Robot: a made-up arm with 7 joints.
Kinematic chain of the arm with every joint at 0, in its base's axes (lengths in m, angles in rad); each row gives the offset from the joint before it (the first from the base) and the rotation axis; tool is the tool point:
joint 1: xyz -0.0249 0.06 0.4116 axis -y
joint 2: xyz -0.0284 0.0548 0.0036 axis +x
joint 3: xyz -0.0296 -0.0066 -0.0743 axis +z
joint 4: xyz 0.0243 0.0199 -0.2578 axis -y
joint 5: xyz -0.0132 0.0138 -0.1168 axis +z
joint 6: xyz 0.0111 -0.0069 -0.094 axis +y
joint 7: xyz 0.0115 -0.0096 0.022 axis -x
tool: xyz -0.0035 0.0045 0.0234
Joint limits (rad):
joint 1: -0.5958..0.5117
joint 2: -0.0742..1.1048
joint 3: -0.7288..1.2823
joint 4: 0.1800..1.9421
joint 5: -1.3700..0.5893
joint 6: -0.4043..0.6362
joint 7: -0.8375..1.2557
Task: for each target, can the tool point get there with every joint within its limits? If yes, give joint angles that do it. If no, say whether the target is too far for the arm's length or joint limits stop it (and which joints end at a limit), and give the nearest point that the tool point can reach.
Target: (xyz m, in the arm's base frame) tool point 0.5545 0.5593 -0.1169
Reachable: no: too far | nearest point 0.2419 0.3756 0.0621 | short by 0.404 m
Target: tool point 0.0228 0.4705 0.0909
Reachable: yes | joints 0.0615 0.7454 0.4391 0.4963 -0.2889 -0.1071 -0.5637
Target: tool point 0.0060 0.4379 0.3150
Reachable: yes | joints -0.0937 0.7923 1.0500 1.7596 -0.5559 0.3087 -0.4723
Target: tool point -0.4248 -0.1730 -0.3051
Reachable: no: too far | nearest point -0.2720 0.0138 -0.0313 | short by 0.365 m
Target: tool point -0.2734 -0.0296 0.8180
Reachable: no: joint limits stop it (at a limit: joint 2, joint 3, joint 4, joint 5, joint 6) | nearest point -0.0621 0.4019 0.4725 | short by 0.592 m
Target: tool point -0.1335 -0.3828 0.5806
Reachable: no: joint limits stop it (at a limit: joint 1, joint 2, joint 3, joint 4, joint 6, joint 7) | nearest point -0.0962 -0.0451 0.1710 | short by 0.532 m
